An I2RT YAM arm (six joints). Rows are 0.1 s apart.
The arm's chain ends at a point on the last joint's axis. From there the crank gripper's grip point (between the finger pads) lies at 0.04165 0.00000 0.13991 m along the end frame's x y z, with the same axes.
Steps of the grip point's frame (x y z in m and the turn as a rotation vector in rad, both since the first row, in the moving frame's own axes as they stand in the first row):
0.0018, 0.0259, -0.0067, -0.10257, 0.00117, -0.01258
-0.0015, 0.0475, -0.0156, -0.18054, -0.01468, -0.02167
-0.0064, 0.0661, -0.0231, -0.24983, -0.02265, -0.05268
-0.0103, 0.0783, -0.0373, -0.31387, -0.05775, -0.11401
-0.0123, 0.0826, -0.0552, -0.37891, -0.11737, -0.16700
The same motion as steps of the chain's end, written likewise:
0.0015, 0.0121, -0.0059, -0.10257, 0.00117, -0.01258
0.0003, 0.0232, -0.0140, -0.18054, -0.01468, -0.02167
-0.0041, 0.0335, -0.0199, -0.24983, -0.02265, -0.05268
-0.0045, 0.0391, -0.0333, -0.31387, -0.05775, -0.11401
0.0001, 0.0357, -0.0504, -0.37891, -0.11737, -0.16700

